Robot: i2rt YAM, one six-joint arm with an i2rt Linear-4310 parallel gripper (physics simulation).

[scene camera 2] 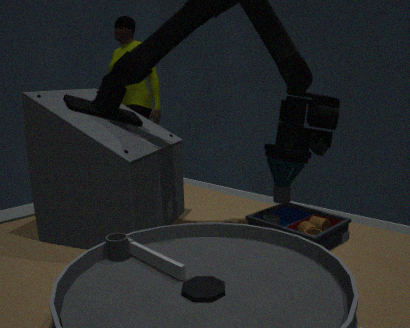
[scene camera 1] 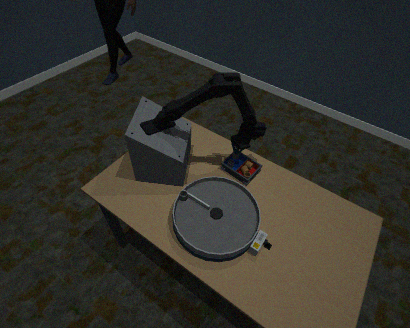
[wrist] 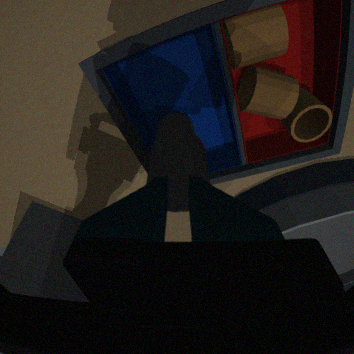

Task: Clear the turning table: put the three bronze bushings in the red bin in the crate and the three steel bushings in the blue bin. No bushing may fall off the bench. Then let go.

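Pixels of known places: gripper, fingertip midpoint: [scene camera 2: 280, 191] [scene camera 1: 235, 154] [wrist: 177, 177]; arm's base, link origin: [scene camera 2: 103, 112] [scene camera 1: 158, 125].
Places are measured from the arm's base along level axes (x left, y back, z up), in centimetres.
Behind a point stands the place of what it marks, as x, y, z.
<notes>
My gripper [scene camera 1: 237, 150] @(30.2, -29.3, -18.4) [scene camera 2: 282, 186] @(30.2, -29.3, -18.4) [wrist: 177, 177] @(30.2, -29.3, -18.4) is shut on a dark steel bushing [scene camera 2: 282, 194] @(29.2, -30.8, -18.5) [wrist: 176, 145] @(32.4, -29.8, -18.8), held upright just above the crate's blue bin [scene camera 2: 292, 213] @(36.8, -27.1, -25.7) [wrist: 212, 127] @(27.5, -32.5, -27.9). In the wrist view the held bushing hides part of that bin. Another steel bushing [scene camera 2: 271, 217] @(29.3, -27.4, -24.9) lies in the blue bin. Three bronze bushings [wrist: 260, 37] @(36.1, -36.3, -24.1) [wrist: 272, 94] @(31.9, -37.3, -24.2) [wrist: 311, 121] @(27.5, -42.2, -26.0) lie in the red bin [wrist: 260, 147] @(25.2, -37.1, -26.1), leaning close together. The third steel bushing [scene camera 1: 183, 195] [scene camera 2: 118, 248] stands on the turning table [scene camera 1: 220, 235] @(-8.9, -57.0, -23.2) [scene camera 2: 250, 267] @(7.5, -46.0, -23.2) at the rim, against the outer end of a pale bar.
The pale bar [scene camera 1: 197, 200] @(-5.3, -36.8, -21.3) [scene camera 2: 157, 260] @(-5.0, -38.2, -21.5) runs from near the dark hub [scene camera 1: 216, 213] @(-2.7, -47.9, -22.4) [scene camera 2: 203, 288] @(-2.8, -48.2, -22.4) towards the rim. The grey arm pedestal [scene camera 1: 160, 155] @(-9.2, -13.6, -5.0) [scene camera 2: 80, 175] @(-9.8, -12.9, -11.8) stands left of the crate. A small white box [scene camera 1: 259, 242] @(1.8, -71.2, -22.6) sits at the turntable's right edge. A person [scene camera 2: 135, 60] stands behind the bench.
</notes>
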